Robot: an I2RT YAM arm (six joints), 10 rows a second.
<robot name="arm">
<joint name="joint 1" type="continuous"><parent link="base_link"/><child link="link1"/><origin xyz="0 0 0.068"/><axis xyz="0 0 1"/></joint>
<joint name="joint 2" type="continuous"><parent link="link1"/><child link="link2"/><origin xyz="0.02 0.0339 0.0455"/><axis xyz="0 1 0"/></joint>
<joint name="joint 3" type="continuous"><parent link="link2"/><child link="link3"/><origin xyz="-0.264 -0.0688 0"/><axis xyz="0 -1 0"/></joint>
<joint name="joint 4" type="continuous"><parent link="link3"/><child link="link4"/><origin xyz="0.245 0.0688 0.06"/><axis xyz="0 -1 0"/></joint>
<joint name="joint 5" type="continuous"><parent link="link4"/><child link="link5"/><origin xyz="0.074 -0.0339 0.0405"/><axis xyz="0 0 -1"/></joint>
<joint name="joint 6" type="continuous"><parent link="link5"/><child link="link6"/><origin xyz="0.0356 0 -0.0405"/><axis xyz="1 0 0"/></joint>
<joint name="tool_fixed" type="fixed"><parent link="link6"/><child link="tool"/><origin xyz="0 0 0" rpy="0 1.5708 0"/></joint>
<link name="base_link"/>
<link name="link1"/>
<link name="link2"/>
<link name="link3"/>
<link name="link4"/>
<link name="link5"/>
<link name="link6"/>
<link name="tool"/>
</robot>
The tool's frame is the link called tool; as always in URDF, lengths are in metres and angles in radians. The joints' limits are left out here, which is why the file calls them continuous.
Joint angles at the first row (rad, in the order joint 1, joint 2, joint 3, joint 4, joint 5, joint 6):
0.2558 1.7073 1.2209 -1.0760 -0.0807 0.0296
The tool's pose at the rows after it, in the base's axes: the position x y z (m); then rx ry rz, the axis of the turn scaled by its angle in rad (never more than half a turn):
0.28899, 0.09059, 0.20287, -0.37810, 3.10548, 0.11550
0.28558, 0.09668, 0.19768, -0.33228, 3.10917, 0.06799
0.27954, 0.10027, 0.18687, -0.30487, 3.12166, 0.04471
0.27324, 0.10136, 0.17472, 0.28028, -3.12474, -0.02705
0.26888, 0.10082, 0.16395, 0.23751, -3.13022, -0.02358
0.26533, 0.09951, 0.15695, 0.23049, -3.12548, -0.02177
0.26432, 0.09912, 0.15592, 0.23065, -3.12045, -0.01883
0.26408, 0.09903, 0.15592, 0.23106, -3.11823, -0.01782
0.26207, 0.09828, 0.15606, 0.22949, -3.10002, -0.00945
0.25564, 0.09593, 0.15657, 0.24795, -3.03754, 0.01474
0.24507, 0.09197, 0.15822, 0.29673, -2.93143, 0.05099
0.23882, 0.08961, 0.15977, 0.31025, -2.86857, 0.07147
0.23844, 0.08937, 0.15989, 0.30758, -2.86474, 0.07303
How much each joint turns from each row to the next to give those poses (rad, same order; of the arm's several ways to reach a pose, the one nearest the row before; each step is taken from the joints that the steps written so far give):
0.0397 0.0000 -0.0050 0.0203 0.0099 0.0244
0.0263 0.0004 -0.0205 0.0202 0.0313 0.0553
0.0194 0.0000 -0.0447 0.0332 0.0130 0.0374
0.0119 0.0000 -0.0511 0.0400 0.0088 0.0274
0.0038 0.0000 -0.0462 0.0477 0.0026 0.0313
0.0000 0.0000 -0.0305 0.0252 -0.0003 0.0042
0.0000 0.0000 -0.0045 -0.0008 0.0003 -0.0004
0.0000 0.0000 -0.0001 -0.0023 0.0000 -0.0003
0.0000 -0.0004 0.0000 -0.0194 0.0000 0.0000
0.0000 0.0000 0.0004 -0.0633 -0.0011 -0.0157
0.0000 0.0000 0.0000 -0.1042 0.0004 -0.0397
0.0000 0.0000 0.0000 -0.0625 0.0007 -0.0141
-0.0004 0.0000 0.0000 -0.0042 0.0000 0.0012

